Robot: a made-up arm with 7 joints.
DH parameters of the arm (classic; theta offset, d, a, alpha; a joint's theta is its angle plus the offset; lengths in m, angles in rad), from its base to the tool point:
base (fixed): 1.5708 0.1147 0 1.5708
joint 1: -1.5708 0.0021 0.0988 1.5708
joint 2: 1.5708 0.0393 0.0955 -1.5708
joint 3: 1.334 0 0.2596 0
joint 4: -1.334 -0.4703 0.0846 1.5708
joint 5: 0 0.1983 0.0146 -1.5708
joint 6: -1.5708 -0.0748 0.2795 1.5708
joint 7: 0 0.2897 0.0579 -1.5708
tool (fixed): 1.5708 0.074 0 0
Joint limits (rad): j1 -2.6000..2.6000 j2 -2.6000..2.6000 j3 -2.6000..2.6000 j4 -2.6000..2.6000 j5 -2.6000..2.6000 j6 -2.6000..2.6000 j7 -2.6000..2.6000
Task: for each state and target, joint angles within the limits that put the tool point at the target. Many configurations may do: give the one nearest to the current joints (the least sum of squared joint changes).
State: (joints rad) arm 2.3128 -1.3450 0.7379 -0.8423 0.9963 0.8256 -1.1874
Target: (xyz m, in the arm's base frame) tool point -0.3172 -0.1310 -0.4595
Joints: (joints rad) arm 2.1662 -2.0169 0.6271 -1.3858 0.9627 0.6560 -1.1436
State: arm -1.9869 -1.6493 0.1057 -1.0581 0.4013 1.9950 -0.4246
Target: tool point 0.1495 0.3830 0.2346
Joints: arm -1.8118 -2.6000 0.0752 -1.6208 0.5617 1.5316 -0.4432
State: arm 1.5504 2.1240 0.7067 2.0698 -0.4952 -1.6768 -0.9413
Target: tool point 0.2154 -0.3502 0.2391
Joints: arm 1.4529 2.1552 0.7312 2.2233 -0.3058 -1.4646 -0.9883
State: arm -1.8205 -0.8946 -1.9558 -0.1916 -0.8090 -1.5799 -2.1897
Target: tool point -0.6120 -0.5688 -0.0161
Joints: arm -1.4099 -1.6073 -1.7213 -0.2423 -0.1298 -1.5655 -2.1942
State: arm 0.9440 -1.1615 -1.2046 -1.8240 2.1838 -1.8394 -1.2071
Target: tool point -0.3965 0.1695 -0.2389
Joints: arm 0.9974 -1.1307 -1.2571 -2.0556 2.5227 -2.1063 -1.3858
